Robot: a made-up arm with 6 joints. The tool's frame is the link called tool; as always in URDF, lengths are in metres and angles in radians.
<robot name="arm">
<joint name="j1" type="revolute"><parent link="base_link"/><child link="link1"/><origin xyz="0 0 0.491" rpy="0 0 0"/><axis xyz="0 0 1"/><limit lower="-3.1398" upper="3.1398"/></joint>
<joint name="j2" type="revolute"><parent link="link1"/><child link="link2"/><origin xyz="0 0 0" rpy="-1.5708 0 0"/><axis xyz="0 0 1"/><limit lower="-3.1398" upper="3.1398"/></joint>
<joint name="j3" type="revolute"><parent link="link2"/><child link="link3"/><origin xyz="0 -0.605 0" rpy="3.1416 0 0"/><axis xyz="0 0 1"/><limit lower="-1.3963" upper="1.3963"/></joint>
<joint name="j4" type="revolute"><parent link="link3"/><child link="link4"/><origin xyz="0 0 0" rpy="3.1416 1.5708 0"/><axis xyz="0 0 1"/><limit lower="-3.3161" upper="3.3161"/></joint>
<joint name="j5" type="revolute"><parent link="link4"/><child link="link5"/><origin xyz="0 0 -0.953" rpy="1.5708 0 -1.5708"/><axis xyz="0 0 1"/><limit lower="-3.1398" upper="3.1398"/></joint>
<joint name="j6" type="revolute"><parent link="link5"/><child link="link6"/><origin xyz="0 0 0.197" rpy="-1.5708 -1.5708 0"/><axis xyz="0 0 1"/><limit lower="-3.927" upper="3.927"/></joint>
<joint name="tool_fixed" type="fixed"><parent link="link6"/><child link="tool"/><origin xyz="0 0 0" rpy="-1.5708 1.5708 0"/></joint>
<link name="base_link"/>
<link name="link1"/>
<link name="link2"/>
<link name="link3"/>
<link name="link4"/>
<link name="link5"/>
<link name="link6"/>
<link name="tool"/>
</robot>
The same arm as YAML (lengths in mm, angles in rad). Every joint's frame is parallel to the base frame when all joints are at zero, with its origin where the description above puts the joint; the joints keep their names.
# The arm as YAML. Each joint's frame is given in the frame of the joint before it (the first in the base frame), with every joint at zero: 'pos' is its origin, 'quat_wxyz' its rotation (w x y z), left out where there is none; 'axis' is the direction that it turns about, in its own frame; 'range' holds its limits. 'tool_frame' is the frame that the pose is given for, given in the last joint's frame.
length_unit: mm
angle_unit: rad
joints:
  - joint: j1
    pos: [0.0, 0.0, 491.0]
    axis: [0.0, 0.0, 1.0]
    range: [-3.1398, 3.1398]
  - joint: j2
    pos: [0.0, 0.0, 0.0]
    axis: [0.0, 1.0, 0.0]
    range: [-3.1398, 3.1398]
  - joint: j3
    pos: [0.0, 0.0, 605.0]
    axis: [0.0, -1.0, 0.0]
    range: [-1.3963, 1.3963]
  - joint: j4
    pos: [0.0, 0.0, 0.0]
    axis: [-1.0, 0.0, 0.0]
    range: [-3.3161, 3.3161]
  - joint: j5
    pos: [953.0, 0.0, 0.0]
    axis: [0.0, -1.0, 0.0]
    range: [-3.1398, 3.1398]
  - joint: j6
    pos: [0.0, -197.0, 0.0]
    axis: [-1.0, 0.0, 0.0]
    range: [-3.927, 3.927]
tool_frame:
  pos: [0.0, 0.0, 0.0]
  quat_wxyz: [1.0, 0.000004, 0.000006, 0.000006]

